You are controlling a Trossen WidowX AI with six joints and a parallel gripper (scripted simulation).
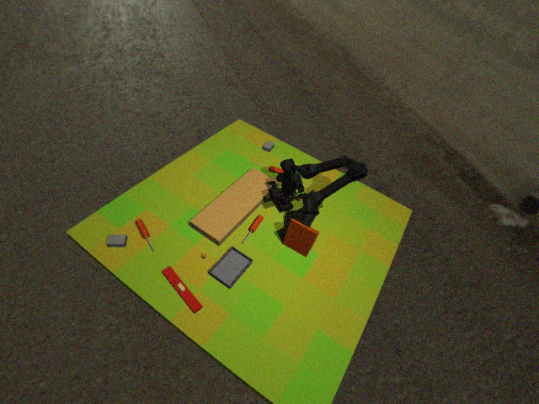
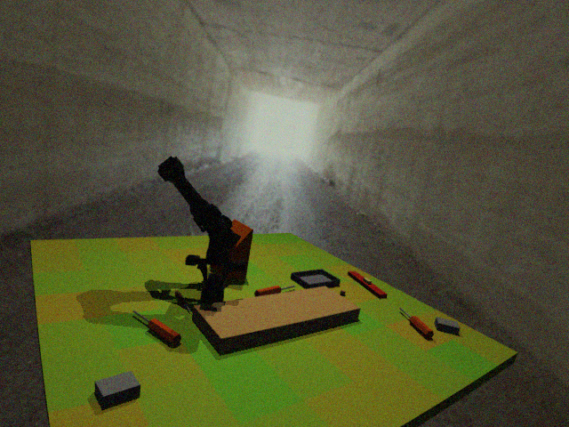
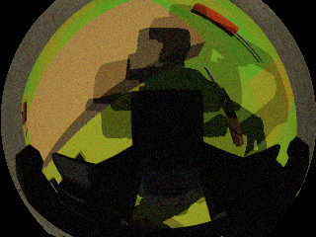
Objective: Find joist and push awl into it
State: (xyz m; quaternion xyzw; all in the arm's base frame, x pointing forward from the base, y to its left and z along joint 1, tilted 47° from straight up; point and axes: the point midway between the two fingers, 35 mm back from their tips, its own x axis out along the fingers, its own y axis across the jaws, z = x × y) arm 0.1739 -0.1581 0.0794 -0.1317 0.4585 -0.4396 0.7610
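The awl is 90 mm to the right of my gripper tip, 40 mm below it and 10 mm behind it. The rest, counted from my gripper tip: grey tray (480 mm to the left, 30 mm below); tan cube (500 mm to the left, 130 mm ahead, 40 mm below); stud finder (20 mm behind, 20 mm above, 10 mm to the left).
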